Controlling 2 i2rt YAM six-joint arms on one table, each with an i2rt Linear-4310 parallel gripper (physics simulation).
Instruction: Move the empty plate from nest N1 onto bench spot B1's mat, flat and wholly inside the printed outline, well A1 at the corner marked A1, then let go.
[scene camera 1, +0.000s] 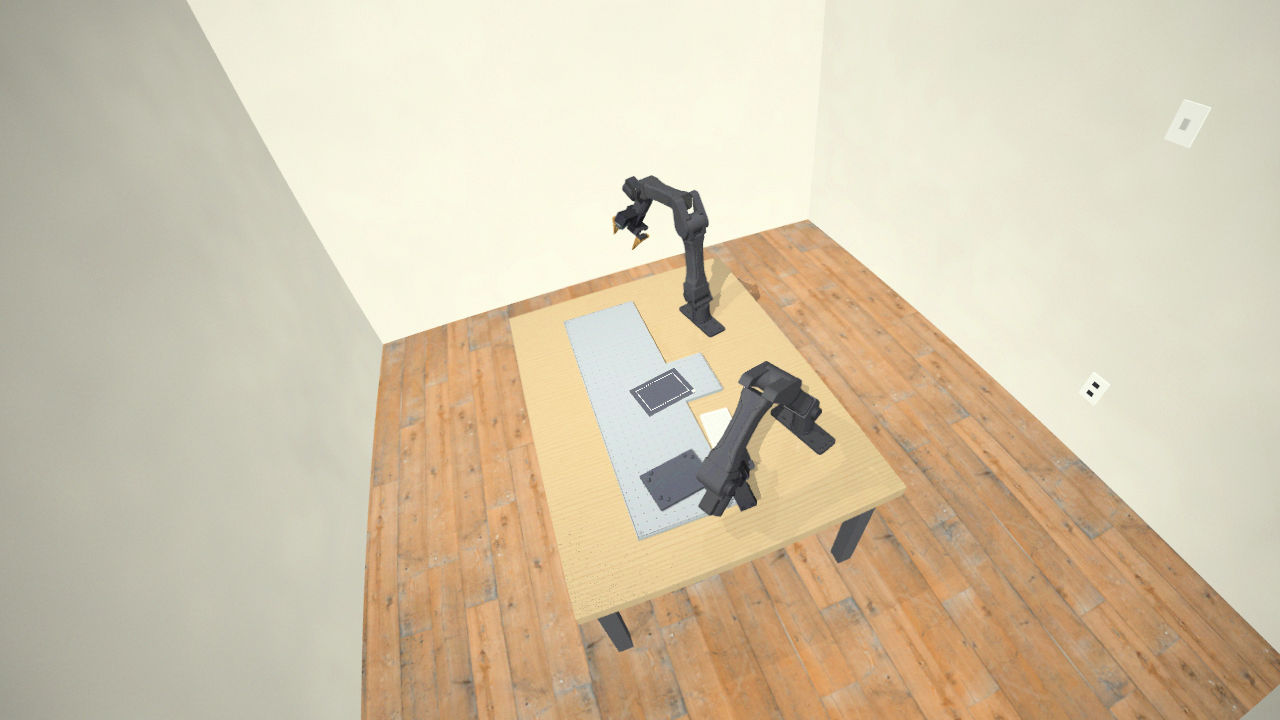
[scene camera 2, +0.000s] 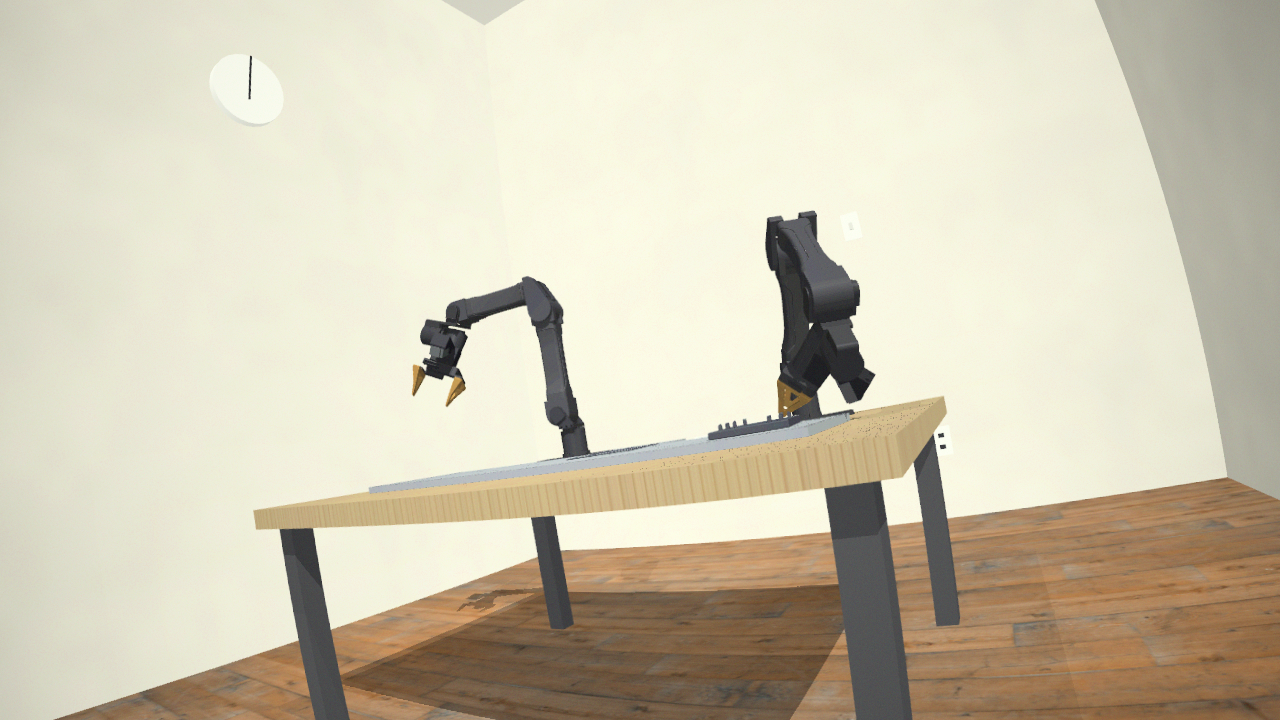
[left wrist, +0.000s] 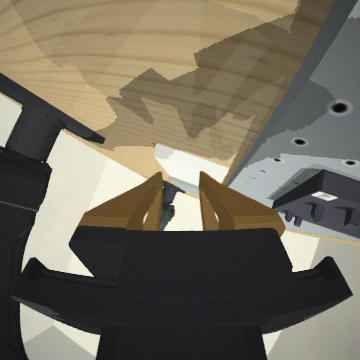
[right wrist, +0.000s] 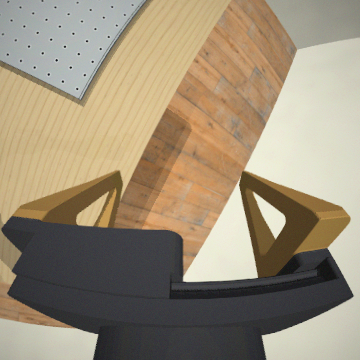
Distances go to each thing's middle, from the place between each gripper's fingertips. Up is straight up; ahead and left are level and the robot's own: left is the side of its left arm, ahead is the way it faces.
Now: the dark mat with white outline (scene camera 1: 670, 387) 16 cm ahead of my right hand, 58 cm to the left of it and 19 cm below it. From my right hand the other things lie so: white well plate (scene camera 1: 715, 423): 8 cm ahead, 80 cm to the left, 20 cm below.
The white well plate is 3 cm behind my left hand, 11 cm to the right of it and 3 cm below it. Round my left hand: dark mat with white outline: 5 cm ahead, 32 cm to the right, 2 cm below.
